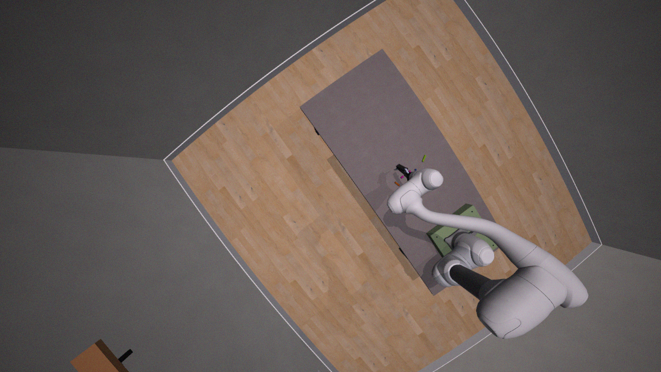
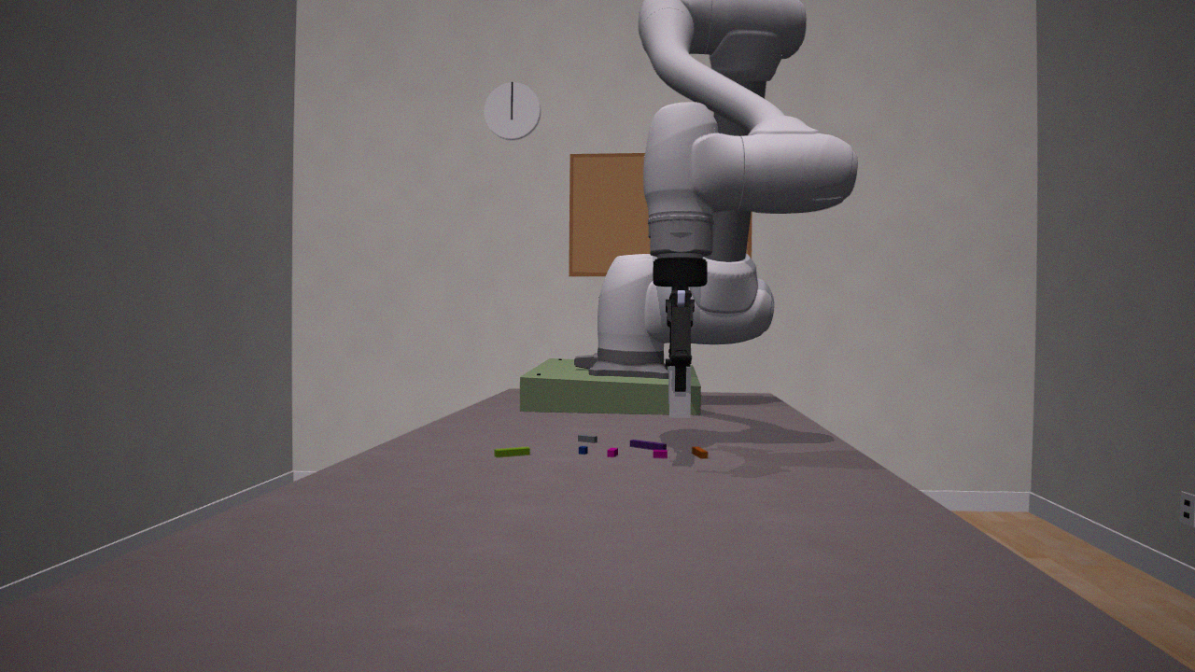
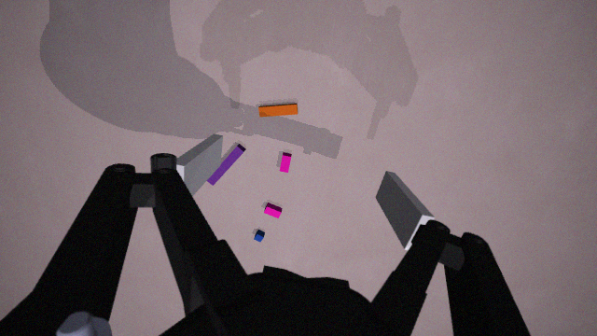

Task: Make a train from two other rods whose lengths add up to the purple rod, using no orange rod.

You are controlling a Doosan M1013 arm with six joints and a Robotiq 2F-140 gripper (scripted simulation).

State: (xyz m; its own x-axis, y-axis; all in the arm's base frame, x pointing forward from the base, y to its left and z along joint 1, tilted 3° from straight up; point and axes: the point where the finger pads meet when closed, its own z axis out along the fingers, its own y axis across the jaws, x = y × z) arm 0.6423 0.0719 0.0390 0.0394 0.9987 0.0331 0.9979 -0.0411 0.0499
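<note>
Now: hand 14 cm to the left of the blue rod, 7 cm above it and 4 cm past it. The rest, counted from my hand: orange rod 7 cm below, 3 cm to the left, 3 cm behind; then purple rod 9 cm behind, 7 cm below, 4 cm to the right; then grey rod 14 cm to the right, 14 cm behind, 7 cm below.
</note>
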